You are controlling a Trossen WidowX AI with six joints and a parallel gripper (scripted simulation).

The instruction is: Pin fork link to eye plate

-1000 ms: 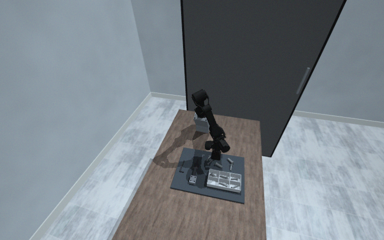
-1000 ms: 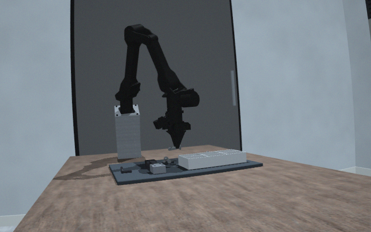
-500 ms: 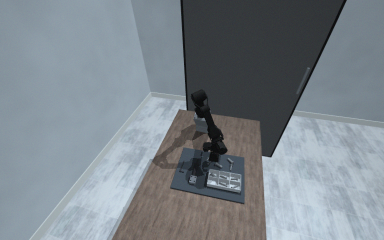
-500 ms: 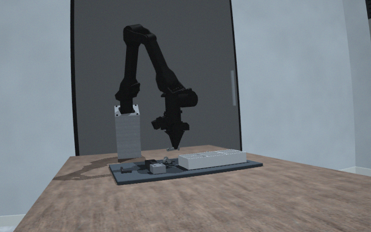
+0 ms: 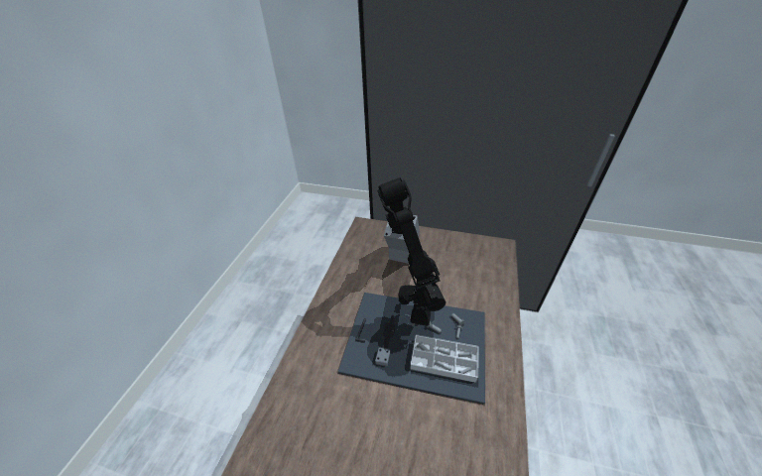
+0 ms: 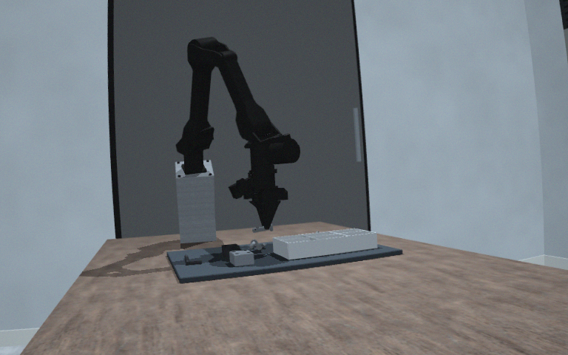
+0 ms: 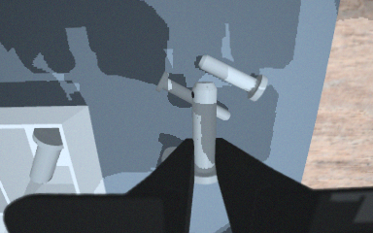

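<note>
The dark eye plate is 80 mm ahead of my hand, 110 mm to the right of it and 70 mm below it. Round my hand: pale grey pin (10 mm to the right, 30 mm below); then dark mat (80 mm ahead, 10 mm to the right, 90 mm below); then white parts box (140 mm ahead, 80 mm to the left, 70 mm below).
</note>
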